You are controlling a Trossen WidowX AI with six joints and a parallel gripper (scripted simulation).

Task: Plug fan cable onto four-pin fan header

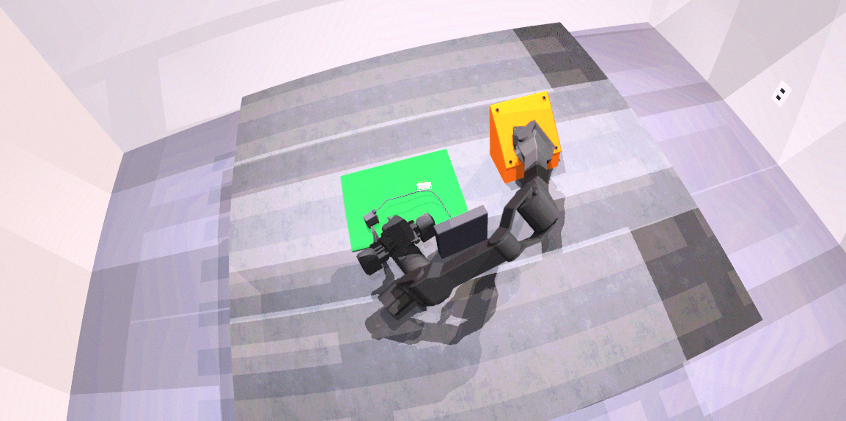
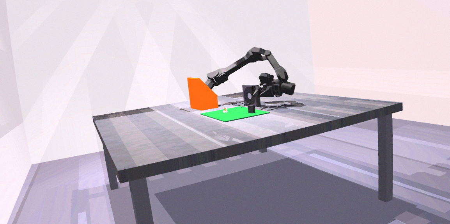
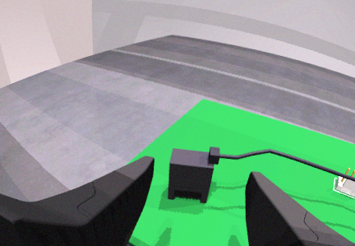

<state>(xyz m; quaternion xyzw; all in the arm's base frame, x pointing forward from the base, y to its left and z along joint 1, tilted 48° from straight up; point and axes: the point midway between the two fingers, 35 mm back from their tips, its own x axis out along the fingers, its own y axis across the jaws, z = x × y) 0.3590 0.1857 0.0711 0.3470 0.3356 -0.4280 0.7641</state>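
Now: the black fan plug 30 mm ahead of my gripper tip, 50 mm to the right of it and 60 mm below it. Round my gripper tip: green board (50 mm behind, 110 mm to the right, 90 mm below); then fan (180 mm behind, 40 mm to the left, 20 mm below).
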